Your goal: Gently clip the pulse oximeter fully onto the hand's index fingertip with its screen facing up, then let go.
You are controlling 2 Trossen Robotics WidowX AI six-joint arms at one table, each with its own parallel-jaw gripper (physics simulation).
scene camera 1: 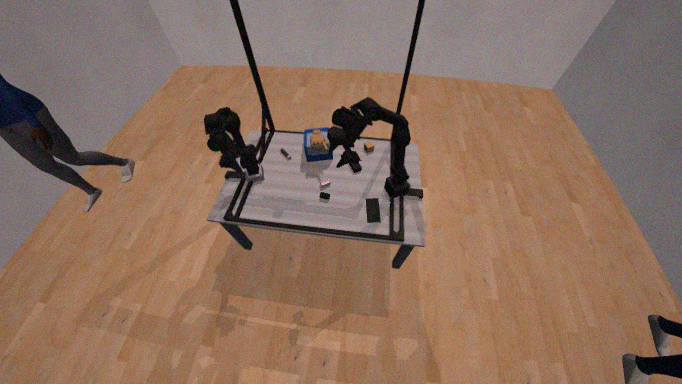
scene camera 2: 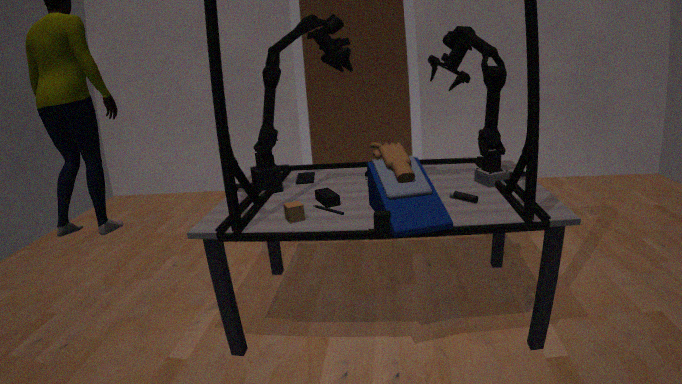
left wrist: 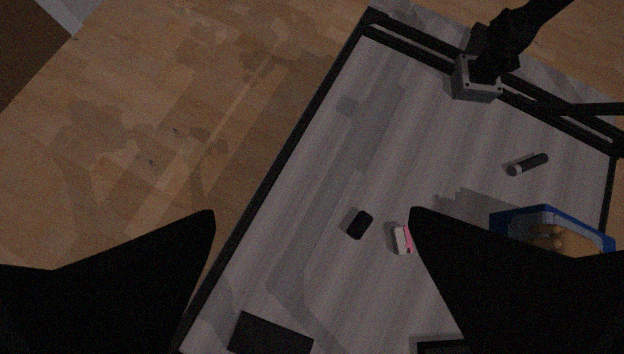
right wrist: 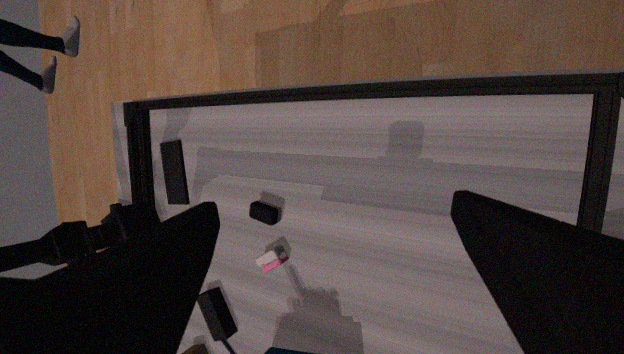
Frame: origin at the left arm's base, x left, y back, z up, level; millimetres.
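Where they show: left gripper, fingertip midpoint: (scene camera 1: 333, 159) (scene camera 2: 347, 71) (left wrist: 313, 218); right gripper, fingertip midpoint: (scene camera 1: 249, 171) (scene camera 2: 439, 86) (right wrist: 335, 208); left arm's base at its link origin: (scene camera 1: 398, 181) (scene camera 2: 265, 167) (right wrist: 114, 233); right arm's base at its link origin: (scene camera 1: 253, 170) (scene camera 2: 492, 170) (left wrist: 481, 72).
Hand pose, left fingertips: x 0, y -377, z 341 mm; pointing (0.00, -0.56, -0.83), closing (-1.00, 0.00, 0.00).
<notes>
Things, the pixels of their centre, and the offset from my left fingertips.
- small white-and-pink pulse oximeter at the middle of its body: (right wrist: 272, 259) (left wrist: 401, 239) (scene camera 1: 325, 183) dx -199, dy +6, dz -420 mm
- small black block at the middle of its body: (right wrist: 265, 212) (left wrist: 359, 225) (scene camera 1: 324, 196) dx -113, dy -26, dz -419 mm
- flat dark slab at the middle of its body: (left wrist: 270, 344) (right wrist: 174, 173) (scene camera 2: 305, 177) (scene camera 1: 373, 209) dx +68, dy +196, dz -432 mm
- larger black box at the middle of its body: (right wrist: 216, 313) (scene camera 2: 327, 197) (scene camera 1: 354, 164) dx -272, dy +229, dz -418 mm
- thin dark stick at the middle of its body: (scene camera 2: 327, 209) dx -351, dy +260, dz -431 mm
- tan cube at the middle of its body: (scene camera 2: 294, 211) (scene camera 1: 369, 147) dx -367, dy +376, dz -411 mm
- dark cylinder at the middle of its body: (left wrist: 527, 164) (scene camera 2: 463, 196) (scene camera 1: 285, 153) dx -529, dy -157, dz -422 mm
The small white-and-pink pulse oximeter (scene camera 1: 325, 183) (left wrist: 401, 240) (right wrist: 271, 260) lies on the table in front of the hand, apart from its fingers; I cannot tell which way its screen faces. The tan hand (scene camera 1: 318, 140) (scene camera 2: 395, 156) (left wrist: 570, 243) rests on a grey pad on a blue wedge (scene camera 1: 318, 157) (scene camera 2: 417, 217), fingers toward the oximeter's side. My left gripper (scene camera 2: 347, 69) (left wrist: 313, 218) is open and empty, high above the table; its finger hides part of the hand and wedge in the left wrist view. My right gripper (scene camera 2: 441, 84) (right wrist: 335, 208) is open and empty, high on its own side.
A small black block (scene camera 1: 325, 195) (left wrist: 360, 225) (right wrist: 264, 212) lies near the oximeter. A flat dark slab (scene camera 1: 373, 210) (right wrist: 174, 171), a larger black box (scene camera 2: 327, 196) (right wrist: 217, 313), a thin dark stick (scene camera 2: 328, 209), a tan cube (scene camera 1: 369, 147) (scene camera 2: 294, 211) and a dark cylinder (scene camera 1: 285, 153) (scene camera 2: 464, 197) (left wrist: 527, 164) lie around.
</notes>
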